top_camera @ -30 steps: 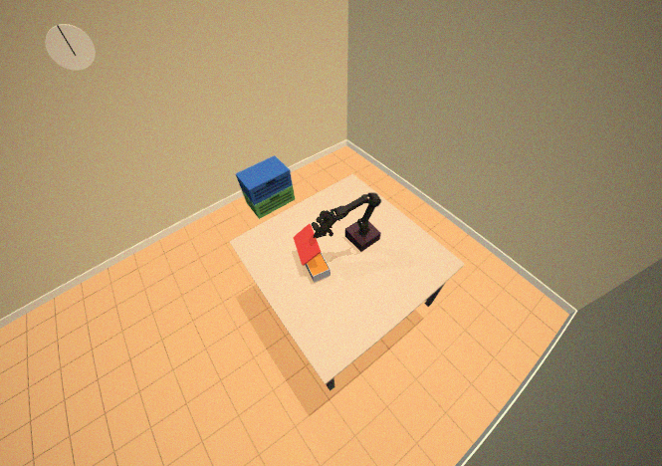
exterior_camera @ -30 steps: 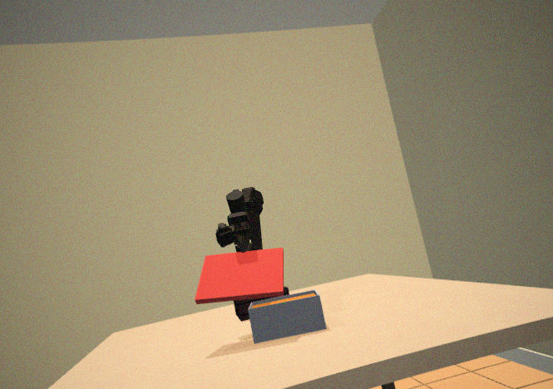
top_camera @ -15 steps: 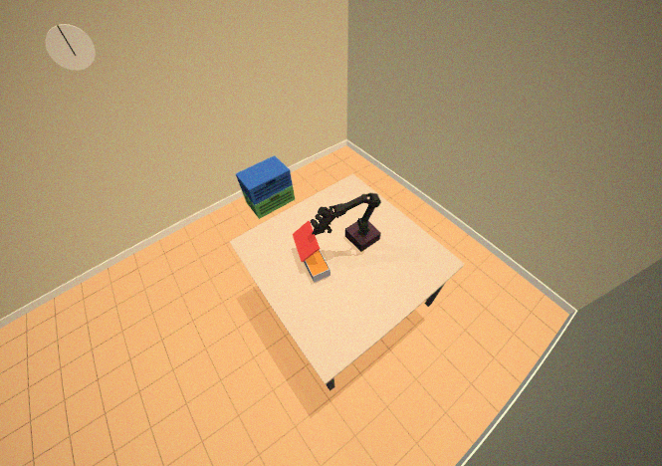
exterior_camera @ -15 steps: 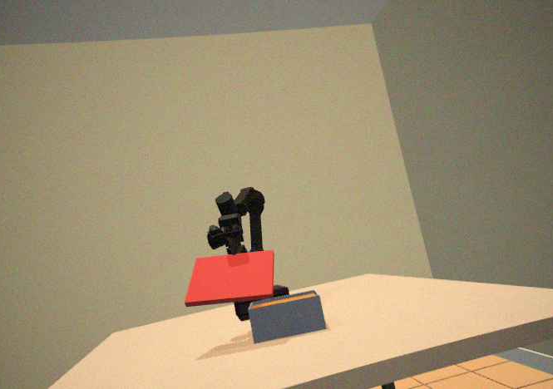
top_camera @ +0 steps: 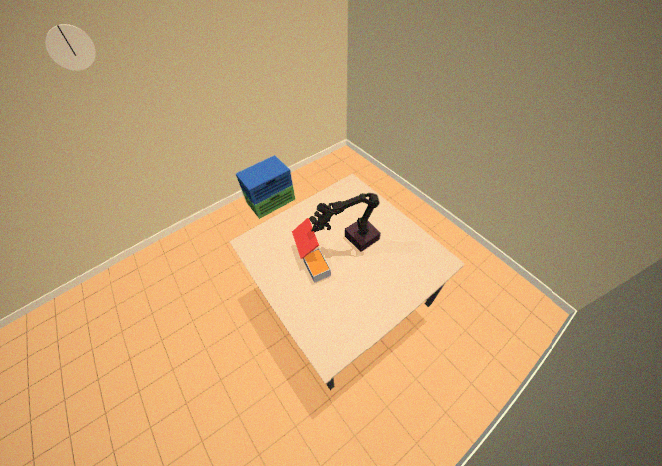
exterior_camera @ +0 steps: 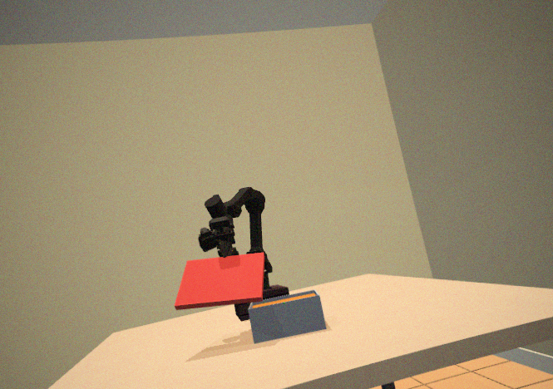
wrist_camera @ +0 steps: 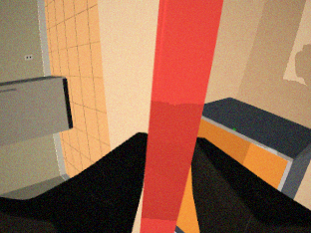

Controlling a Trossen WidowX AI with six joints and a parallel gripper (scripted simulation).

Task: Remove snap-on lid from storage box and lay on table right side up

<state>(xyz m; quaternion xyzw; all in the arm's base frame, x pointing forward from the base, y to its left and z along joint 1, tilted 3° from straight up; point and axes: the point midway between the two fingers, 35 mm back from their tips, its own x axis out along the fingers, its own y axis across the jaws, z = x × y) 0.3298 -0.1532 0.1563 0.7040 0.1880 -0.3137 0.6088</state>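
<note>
Now: gripper tip 6 cm short of the red lid, 5 cm above it and 2 cm to the left of it. From my gripper tip the other things lie so: grey-blue box 19 cm below, 14 cm to the left, 8 cm ahead.
</note>
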